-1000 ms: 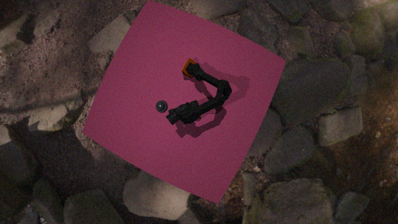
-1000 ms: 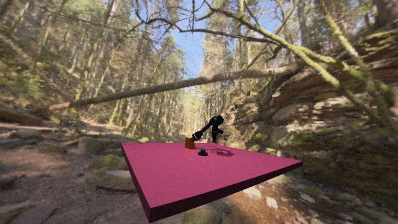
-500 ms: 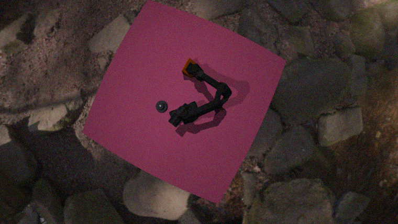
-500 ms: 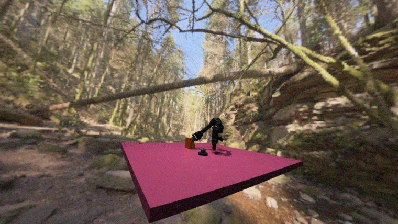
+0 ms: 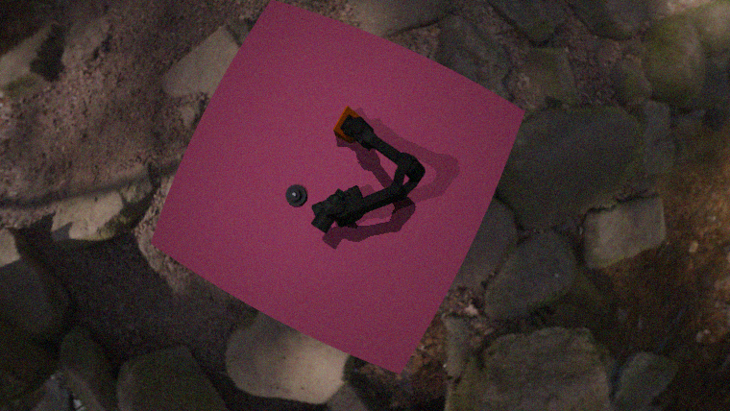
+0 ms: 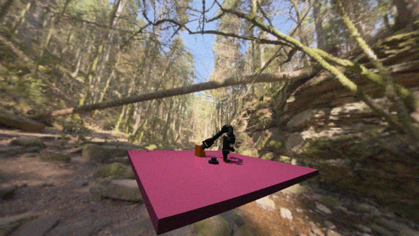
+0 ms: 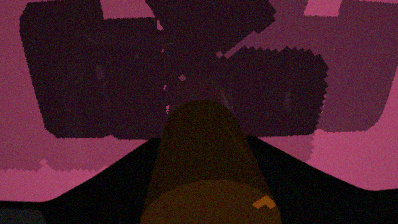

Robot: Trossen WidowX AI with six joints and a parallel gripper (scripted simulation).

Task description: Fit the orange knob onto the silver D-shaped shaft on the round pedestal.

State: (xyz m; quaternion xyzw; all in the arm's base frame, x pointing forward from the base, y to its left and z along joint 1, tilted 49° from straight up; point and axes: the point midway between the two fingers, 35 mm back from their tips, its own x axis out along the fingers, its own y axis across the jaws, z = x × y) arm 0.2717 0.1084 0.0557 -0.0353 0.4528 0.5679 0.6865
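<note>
The orange knob is 30 mm above my gripper tip. Round my gripper tip: pedestal: 160 mm to the right, 60 mm ahead, 20 mm above.
</note>
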